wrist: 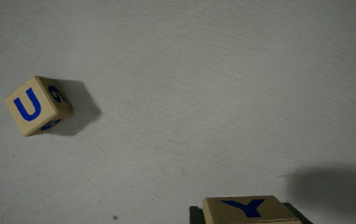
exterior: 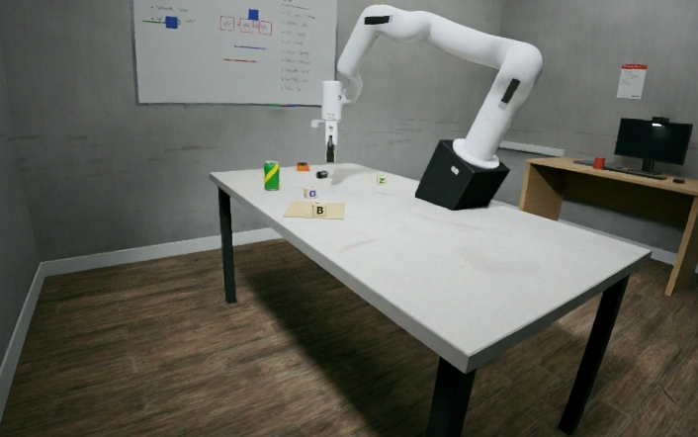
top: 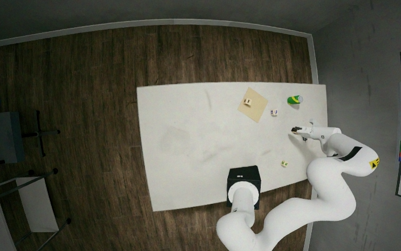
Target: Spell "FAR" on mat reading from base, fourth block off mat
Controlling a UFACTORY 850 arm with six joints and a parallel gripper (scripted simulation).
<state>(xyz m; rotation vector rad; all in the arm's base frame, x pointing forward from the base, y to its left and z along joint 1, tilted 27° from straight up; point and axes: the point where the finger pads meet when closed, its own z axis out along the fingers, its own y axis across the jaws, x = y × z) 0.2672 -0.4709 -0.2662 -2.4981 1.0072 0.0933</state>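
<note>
The tan mat lies 260 mm ahead of my hand, 230 mm to the left of it and 140 mm below it. The rest, counted from my hand: yellow can (220 mm ahead, 130 mm to the right, 80 mm below); dark object (150 mm behind, 220 mm to the right, 130 mm below); small orange object (190 mm behind, 460 mm to the right, 130 mm below).
</note>
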